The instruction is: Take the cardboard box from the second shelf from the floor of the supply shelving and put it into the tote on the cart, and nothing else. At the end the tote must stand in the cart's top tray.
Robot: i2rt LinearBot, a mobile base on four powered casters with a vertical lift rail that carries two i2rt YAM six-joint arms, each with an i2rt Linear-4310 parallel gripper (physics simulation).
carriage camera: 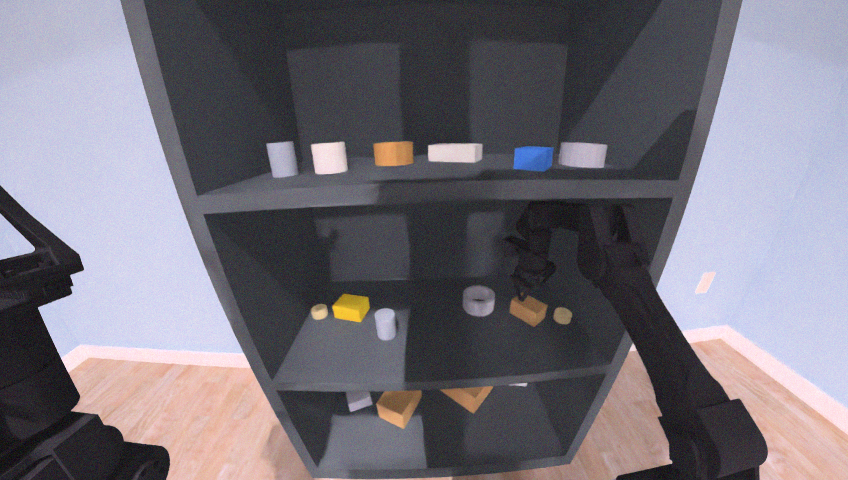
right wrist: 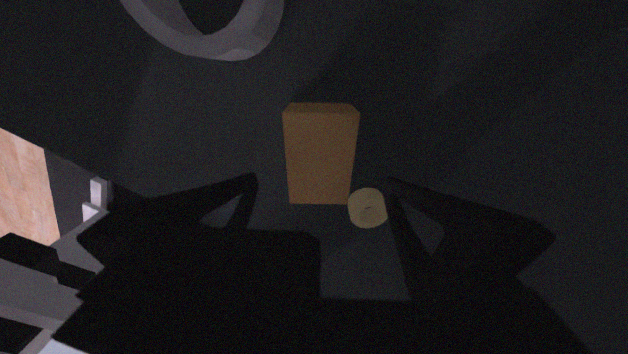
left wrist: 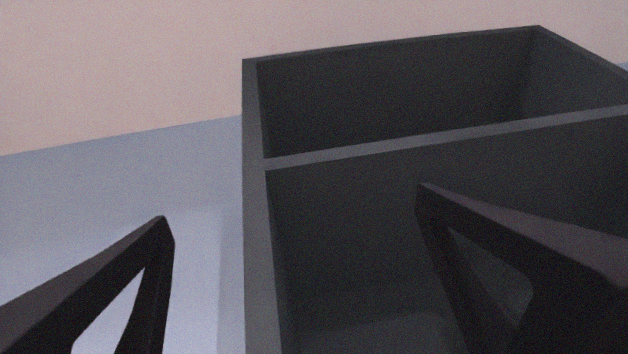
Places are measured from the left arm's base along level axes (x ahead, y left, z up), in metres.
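Pixels of known places: left gripper, between the fingertips: (left wrist: 295, 212); right gripper, between the fingertips: (carriage camera: 530, 293) (right wrist: 319, 181).
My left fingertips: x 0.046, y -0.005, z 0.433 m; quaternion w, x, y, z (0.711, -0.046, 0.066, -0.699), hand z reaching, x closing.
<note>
Behind a point stands the place of what it marks.
The brown cardboard box (carriage camera: 528, 310) @[y -0.655, x 0.486, z -0.060 m] (right wrist: 320, 157) @[y -0.665, x 0.524, z -0.056 m] lies on the second shelf from the floor, at the right of the carriage view, between a grey ring and a small tan disc. My right gripper (carriage camera: 535, 284) @[y -0.668, x 0.519, z -0.025 m] (right wrist: 319, 181) @[y -0.668, x 0.519, z -0.025 m] is open and empty inside that bay, above the box; in the right wrist view the box appears between and beyond the fingertips. My left gripper (left wrist: 295, 212) @[y -0.005, x 0.046, z 0.433 m] is open and empty, away from the box, with the dark shelving (left wrist: 257, 250) @[y 0.048, x 0.316, z 0.619 m] beyond it. The tote and the cart do not show in these views.
The grey ring (carriage camera: 478, 300) @[y -0.517, x 0.540, z -0.057 m] (right wrist: 220, 47) @[y -0.564, x 0.549, z -0.058 m] and tan disc (carriage camera: 562, 315) @[y -0.761, x 0.474, z -0.081 m] (right wrist: 367, 208) @[y -0.760, x 0.494, z -0.080 m] flank the box. A yellow box (carriage camera: 351, 307) @[y -0.131, x 0.545, z -0.061 m], white cylinder (carriage camera: 385, 324) @[y -0.245, x 0.450, z -0.048 m] and another disc (carriage camera: 319, 311) @[y -0.023, x 0.555, z -0.081 m] stand farther left. The shelf board above (carriage camera: 440, 192) @[y -0.380, x 0.310, z 0.334 m] holds several items. Orange-brown boxes (carriage camera: 398, 408) @[y -0.236, x 0.529, z -0.559 m] lie below.
</note>
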